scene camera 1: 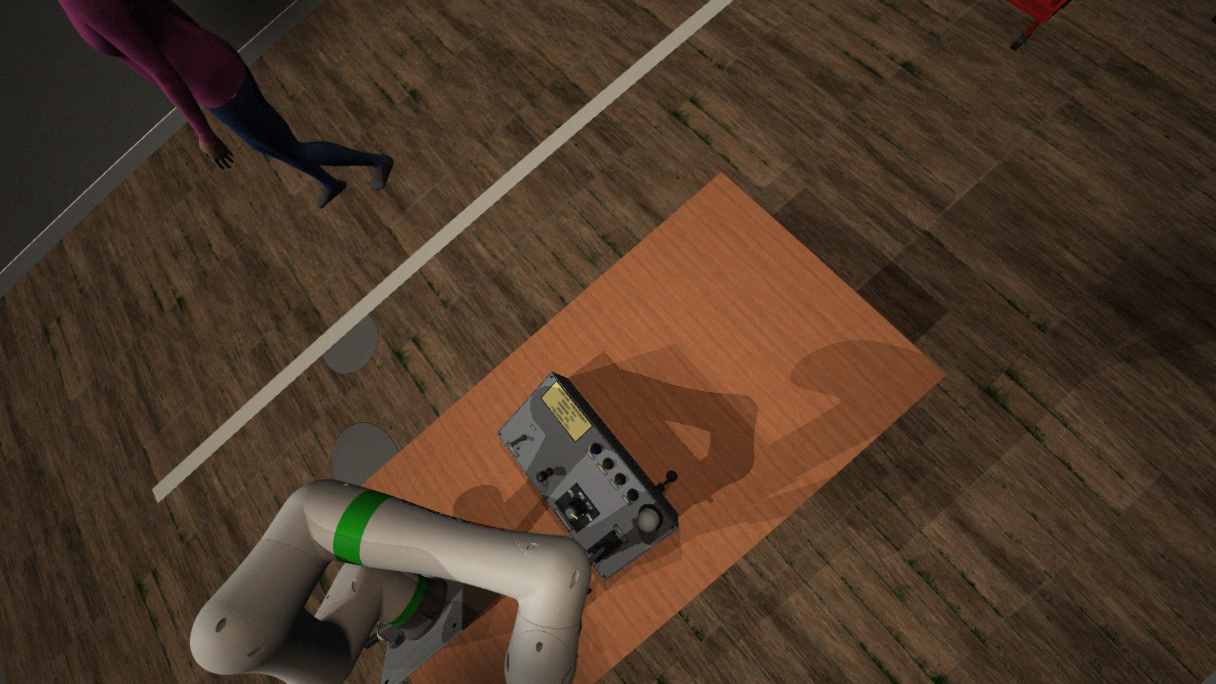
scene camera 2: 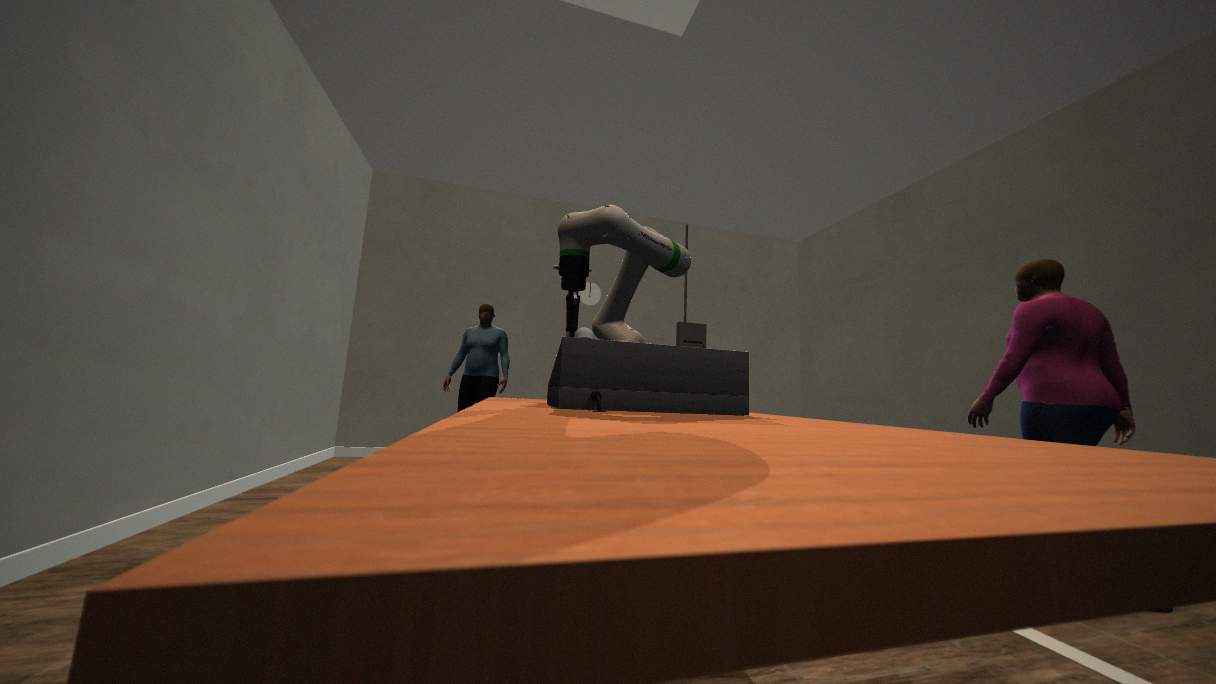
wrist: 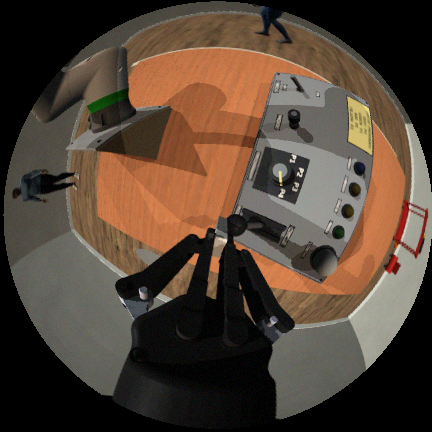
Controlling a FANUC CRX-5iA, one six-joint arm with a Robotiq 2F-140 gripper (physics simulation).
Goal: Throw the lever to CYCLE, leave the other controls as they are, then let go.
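Note:
The lever [wrist: 237, 225] has a black ball knob and leans out of its dark slot, toward the panel's left edge in the wrist view. The plates by the slot are too small to read. My gripper [wrist: 220, 224] [scene camera 2: 571, 333] is shut and empty, with its fingertips close against the knob's left side in the wrist view; whether they touch is unclear. The control panel [wrist: 325, 172] [scene camera 1: 544, 446] [scene camera 2: 654, 374] also bears a rotary selector [wrist: 281, 171] pointing near P4, a black knob [wrist: 294, 116] and a toggle [wrist: 297, 84]. The arm hides my fingers in scene camera 1.
A grey dome [wrist: 324, 260] [scene camera 1: 648, 518] and several coloured buttons stand near the lever. A black ball-ended handle [scene camera 1: 670, 477] sticks out of the panel's back. The table [scene camera 1: 722, 255] [scene camera 2: 425, 510] bears the panel. Two people stand beyond it, and a red frame [wrist: 401, 227] is farther off.

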